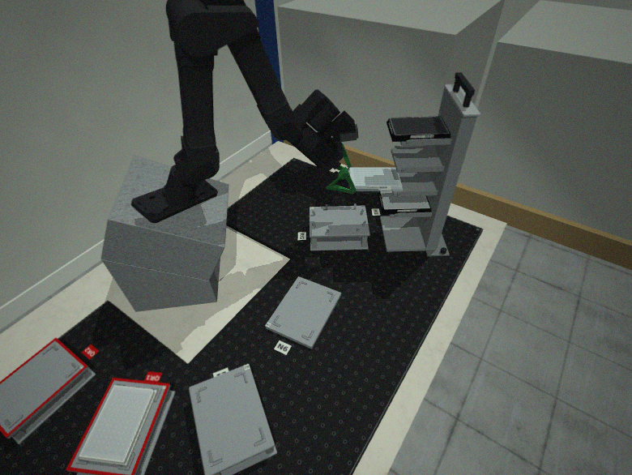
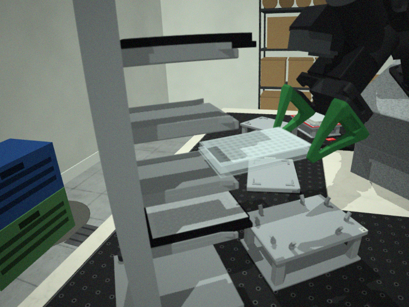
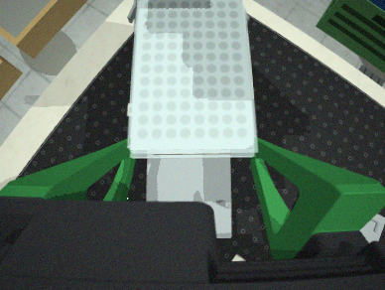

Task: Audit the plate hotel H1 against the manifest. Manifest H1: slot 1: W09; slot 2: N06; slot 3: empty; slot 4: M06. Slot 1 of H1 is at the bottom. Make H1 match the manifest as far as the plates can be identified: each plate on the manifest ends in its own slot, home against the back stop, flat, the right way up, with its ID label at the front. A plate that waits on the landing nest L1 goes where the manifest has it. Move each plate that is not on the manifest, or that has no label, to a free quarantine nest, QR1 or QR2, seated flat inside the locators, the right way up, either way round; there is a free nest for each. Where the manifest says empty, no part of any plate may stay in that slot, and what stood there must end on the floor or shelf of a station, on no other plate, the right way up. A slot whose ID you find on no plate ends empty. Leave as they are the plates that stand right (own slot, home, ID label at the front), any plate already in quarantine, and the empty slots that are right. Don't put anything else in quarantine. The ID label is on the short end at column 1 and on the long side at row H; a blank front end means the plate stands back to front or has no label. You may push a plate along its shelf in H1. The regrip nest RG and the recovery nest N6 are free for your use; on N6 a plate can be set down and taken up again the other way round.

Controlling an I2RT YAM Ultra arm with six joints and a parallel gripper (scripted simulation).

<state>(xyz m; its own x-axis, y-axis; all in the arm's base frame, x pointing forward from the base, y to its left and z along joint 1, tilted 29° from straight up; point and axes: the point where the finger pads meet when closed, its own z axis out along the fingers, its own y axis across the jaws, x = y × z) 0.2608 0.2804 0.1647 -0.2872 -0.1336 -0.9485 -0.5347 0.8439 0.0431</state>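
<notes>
The clear plate is 50 mm ahead of my hand and 40 mm to the left of it. Also, from my hand: plate hotel H1 (180 mm ahead, 130 mm to the left); then H1 tag (200 mm below, 140 mm to the left, 20 mm ahead); then regrip nest RG (140 mm below, 20 mm behind, 10 mm to the right).
</notes>
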